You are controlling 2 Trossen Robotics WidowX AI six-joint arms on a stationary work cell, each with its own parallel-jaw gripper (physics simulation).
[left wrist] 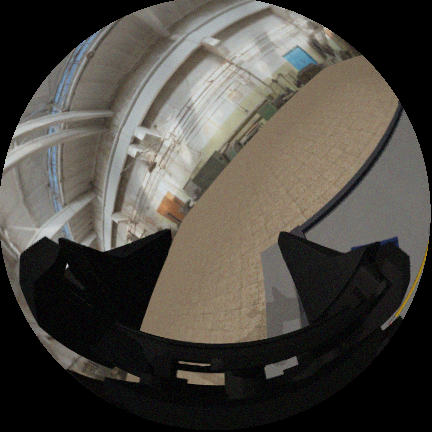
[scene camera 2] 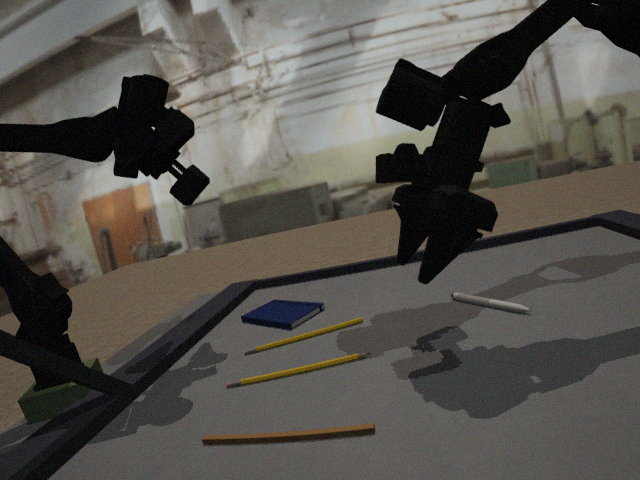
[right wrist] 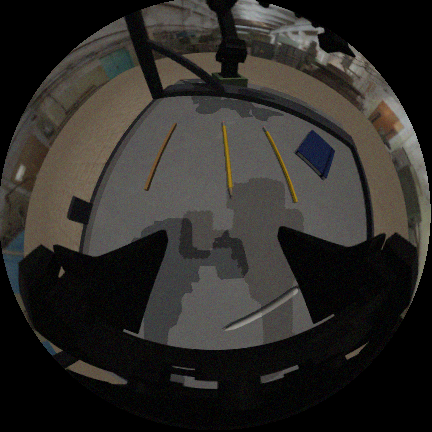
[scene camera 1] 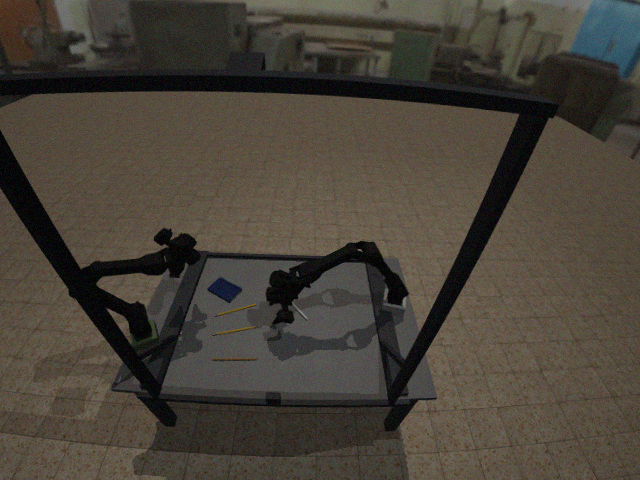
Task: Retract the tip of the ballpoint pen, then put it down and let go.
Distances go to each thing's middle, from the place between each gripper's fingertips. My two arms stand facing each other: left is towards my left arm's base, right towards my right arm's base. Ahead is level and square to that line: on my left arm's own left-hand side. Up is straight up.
Right now my left hand is 4 cm past the blue notebook (scene camera 2: 284, 314), 14 cm to the left of it and 32 cm above it. Round my left hand: green object (scene camera 2: 42, 405) (26 cm behind, 18 cm to the left, 30 cm below); orange pencil (scene camera 2: 365, 429) (40 cm behind, 18 cm to the right, 32 cm below).
I see my right gripper 16 cm to the right of the orange pencil, 12 cm past it and 10 cm above it. From my right hand the other things lie so: green object: 53 cm to the left, 8 cm below, 2 cm ahead; blue notebook: 24 cm ahead, 21 cm to the left, 9 cm below.
